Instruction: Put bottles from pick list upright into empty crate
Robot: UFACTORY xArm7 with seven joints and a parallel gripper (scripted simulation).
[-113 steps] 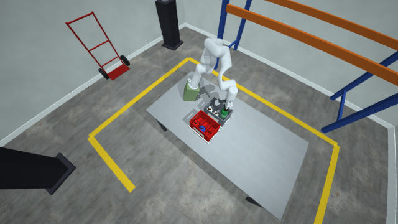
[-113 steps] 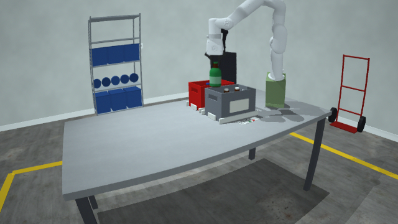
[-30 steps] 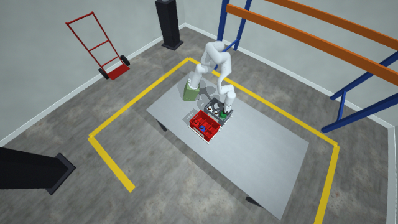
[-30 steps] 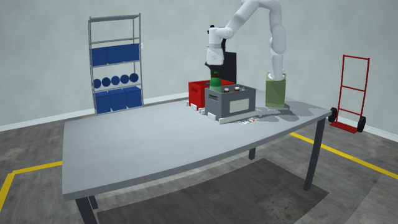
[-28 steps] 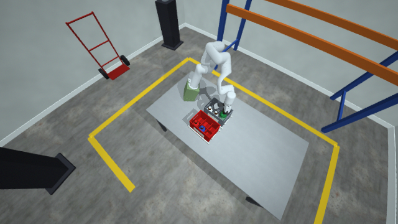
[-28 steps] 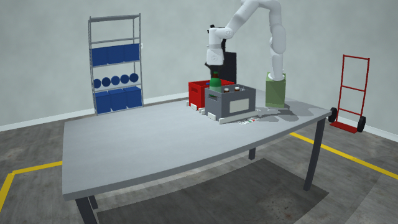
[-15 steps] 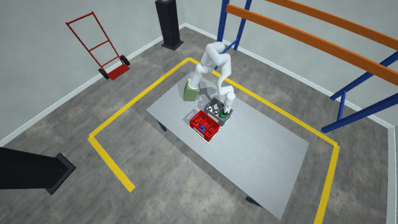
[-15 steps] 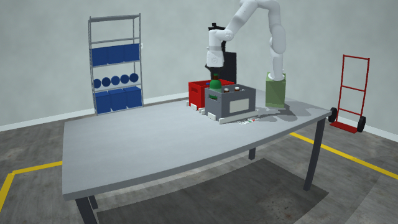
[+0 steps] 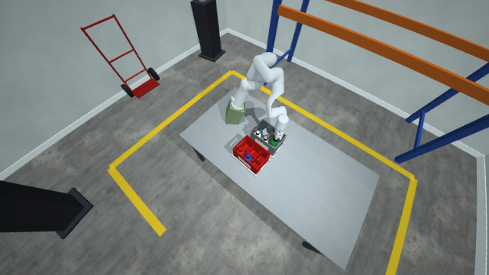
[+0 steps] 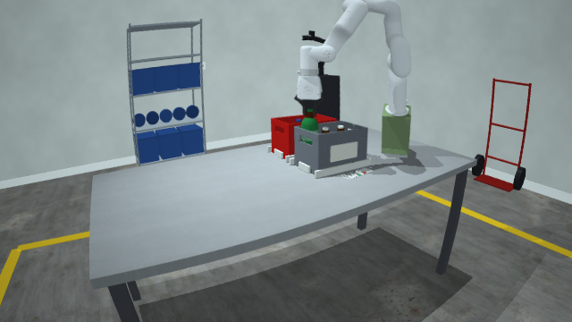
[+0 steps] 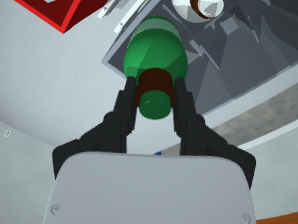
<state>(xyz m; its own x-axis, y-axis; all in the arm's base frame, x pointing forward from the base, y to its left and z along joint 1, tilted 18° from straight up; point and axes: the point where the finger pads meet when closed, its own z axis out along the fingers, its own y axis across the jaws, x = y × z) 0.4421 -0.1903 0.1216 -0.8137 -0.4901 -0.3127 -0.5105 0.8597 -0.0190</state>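
Right now my hand is 70 mm above the green-labelled bottle. The rest, counted from my hand: red crate 130 mm behind, 170 mm to the right, 160 mm below; grey crate 80 mm behind, 60 mm to the left, 160 mm below; white-label bottle 170 mm behind, 30 mm to the left, 160 mm below.
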